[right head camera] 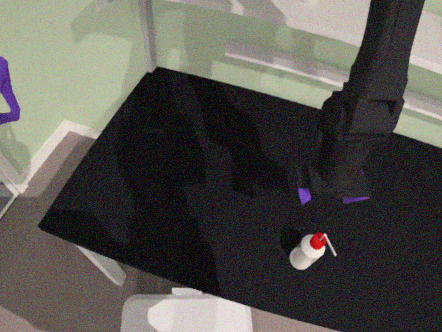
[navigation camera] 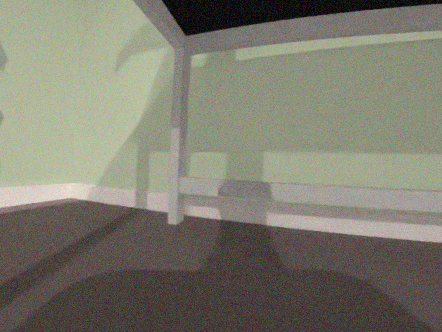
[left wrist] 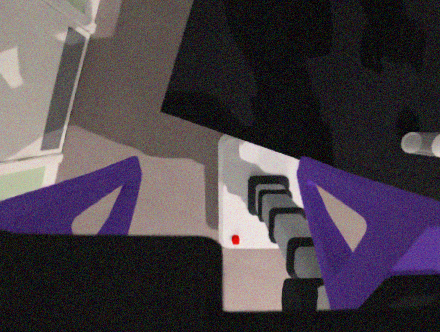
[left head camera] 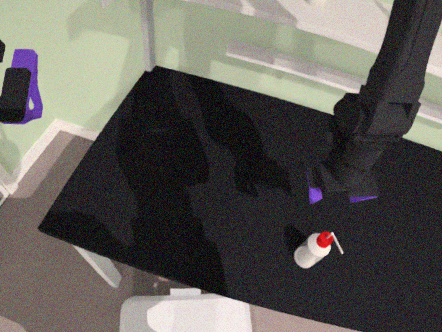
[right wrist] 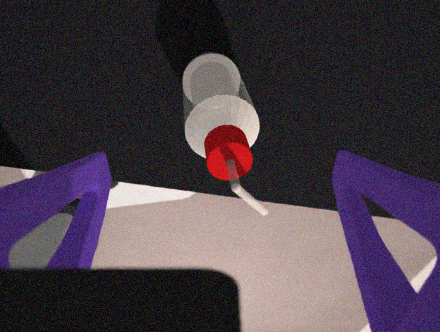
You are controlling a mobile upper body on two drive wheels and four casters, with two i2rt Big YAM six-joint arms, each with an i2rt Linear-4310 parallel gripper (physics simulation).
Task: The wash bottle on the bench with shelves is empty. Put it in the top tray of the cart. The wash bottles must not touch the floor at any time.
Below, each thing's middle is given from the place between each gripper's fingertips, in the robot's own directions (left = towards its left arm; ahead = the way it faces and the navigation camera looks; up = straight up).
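The white wash bottle with red cap [left head camera: 316, 246] is 410 mm below my left hand, 530 mm to the right of it and 20 mm behind it. From my right hand, the white wash bottle with red cap is 130 mm below, 10 mm to the right of it and 60 mm behind it.
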